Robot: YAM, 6 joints.
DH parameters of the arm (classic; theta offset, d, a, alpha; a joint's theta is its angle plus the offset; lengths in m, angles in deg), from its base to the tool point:
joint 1: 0 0.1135 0.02 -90
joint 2: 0 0 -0.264 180
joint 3: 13.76 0 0.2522 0
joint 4: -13.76 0 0.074 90
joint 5: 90 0 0 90
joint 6: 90 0.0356 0 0
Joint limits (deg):
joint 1: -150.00..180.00
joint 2: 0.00..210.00
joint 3: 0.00..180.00
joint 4: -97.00..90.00
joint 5: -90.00..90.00
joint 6: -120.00..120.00
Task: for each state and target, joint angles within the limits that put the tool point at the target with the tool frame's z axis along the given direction. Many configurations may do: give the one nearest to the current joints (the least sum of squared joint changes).
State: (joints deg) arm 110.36 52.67 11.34 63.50 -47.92 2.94
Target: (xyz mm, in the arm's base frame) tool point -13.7 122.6 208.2 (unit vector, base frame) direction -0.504 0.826 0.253
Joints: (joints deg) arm 87.40 20.03 0.13 37.41 -32.75 2.94
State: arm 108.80 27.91 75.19 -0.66 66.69 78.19
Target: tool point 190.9 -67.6 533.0 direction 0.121 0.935 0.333
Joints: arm 151.60 23.99 110.20 -41.66 61.66 78.19
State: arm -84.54 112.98 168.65 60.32 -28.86 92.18
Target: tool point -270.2 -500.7 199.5 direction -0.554 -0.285 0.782
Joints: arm -117.05 162.78 130.01 89.88 21.34 92.18
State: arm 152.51 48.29 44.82 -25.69 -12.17 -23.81
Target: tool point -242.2 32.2 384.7 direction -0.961 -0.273 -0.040
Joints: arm 168.60 60.57 57.32 0.67 -27.23 -23.81
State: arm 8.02 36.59 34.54 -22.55 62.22 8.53
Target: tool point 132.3 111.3 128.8 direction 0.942 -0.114 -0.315
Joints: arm 49.43 64.16 7.07 26.18 52.18 8.53
